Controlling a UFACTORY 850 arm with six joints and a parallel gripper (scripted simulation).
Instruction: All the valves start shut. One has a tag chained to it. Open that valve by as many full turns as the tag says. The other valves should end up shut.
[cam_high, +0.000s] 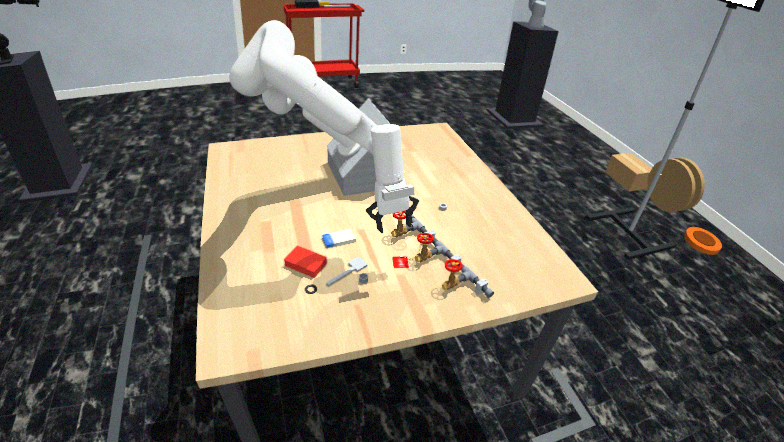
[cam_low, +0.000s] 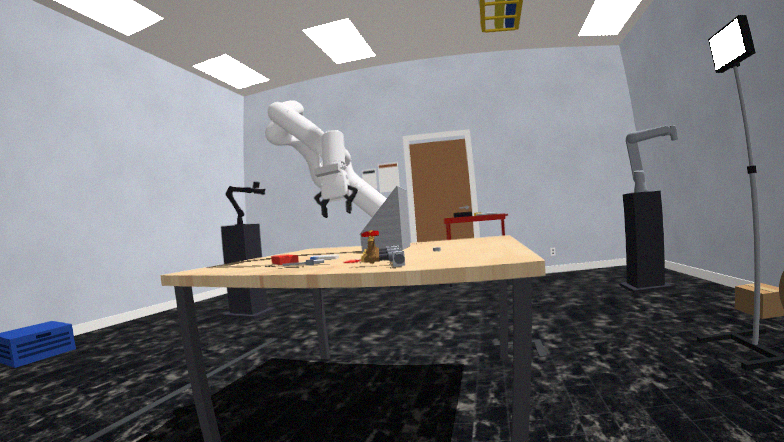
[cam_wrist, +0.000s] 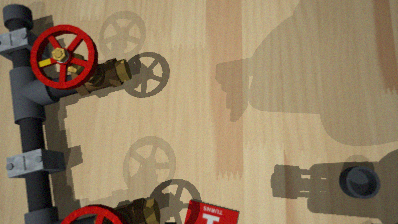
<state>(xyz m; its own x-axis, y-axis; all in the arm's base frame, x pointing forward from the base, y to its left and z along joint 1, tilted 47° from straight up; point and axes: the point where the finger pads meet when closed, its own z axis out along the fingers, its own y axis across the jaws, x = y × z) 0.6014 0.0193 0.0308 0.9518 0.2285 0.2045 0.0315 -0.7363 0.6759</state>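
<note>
My gripper is now 2 cm past the red tag, 4 cm to the right of it and 18 cm above it. The rest, counted from my hand: grey cylinder: 4 cm ahead, 11 cm to the right, 17 cm below; grey tool: 1 cm behind, 14 cm to the right, 18 cm below; white card: 18 cm behind, 14 cm to the right, 17 cm below.
</note>
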